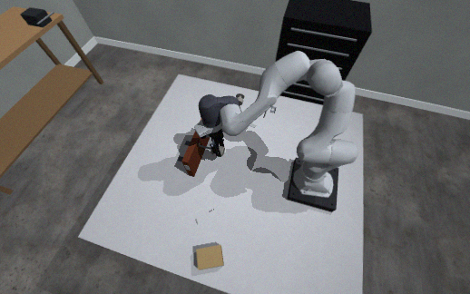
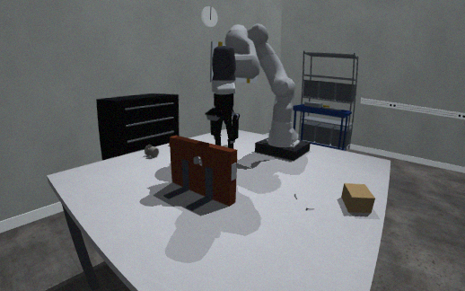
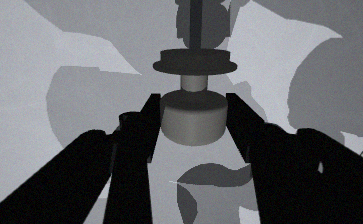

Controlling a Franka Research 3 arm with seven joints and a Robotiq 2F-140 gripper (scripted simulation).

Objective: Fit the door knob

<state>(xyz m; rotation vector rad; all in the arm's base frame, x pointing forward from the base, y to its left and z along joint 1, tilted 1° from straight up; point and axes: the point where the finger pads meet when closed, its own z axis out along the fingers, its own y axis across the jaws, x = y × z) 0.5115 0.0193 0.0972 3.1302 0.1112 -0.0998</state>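
Now: the red-brown wooden door block 14 cm ahead of my hand, 4 cm below it and 1 cm to the left of it. From my hand the other things lie so: cardboard box (53 cm to the left, 15 cm behind, 12 cm below); then orange-handled screwdriver (51 cm to the right, 17 cm behind, 14 cm below); then grey door knob (3 cm ahead, 2 cm below).
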